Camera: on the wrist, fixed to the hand. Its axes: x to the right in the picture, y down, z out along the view.
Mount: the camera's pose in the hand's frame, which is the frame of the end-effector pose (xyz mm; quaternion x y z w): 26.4 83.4 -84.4 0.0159 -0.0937 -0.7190 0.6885
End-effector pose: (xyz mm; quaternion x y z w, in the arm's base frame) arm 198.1 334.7 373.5 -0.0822 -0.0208 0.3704 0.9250
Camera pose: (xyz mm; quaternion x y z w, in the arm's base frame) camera 168.8 400.7 275.8 0.0078 -0.1542 -0.4020 0.9025
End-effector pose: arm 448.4 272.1 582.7 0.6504 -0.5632 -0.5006 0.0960
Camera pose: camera 455.8 184.2 666.3 -0.8073 -0.0629 0.4657 0.3569
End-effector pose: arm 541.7 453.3 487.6 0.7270 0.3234 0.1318 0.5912
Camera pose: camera 539.4 527.5 583.8 0.2898 0.6921 -0.4076 0.5205
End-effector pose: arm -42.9 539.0 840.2 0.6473 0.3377 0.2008 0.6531
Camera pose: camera -69.2 624.2 922.8 0.2321 0.6399 -0.3974 0.6154
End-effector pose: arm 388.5 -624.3 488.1 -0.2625 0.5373 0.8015 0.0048
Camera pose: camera 376.7 -739.7 524.4 -0.4919 0.1935 0.5644 0.6341
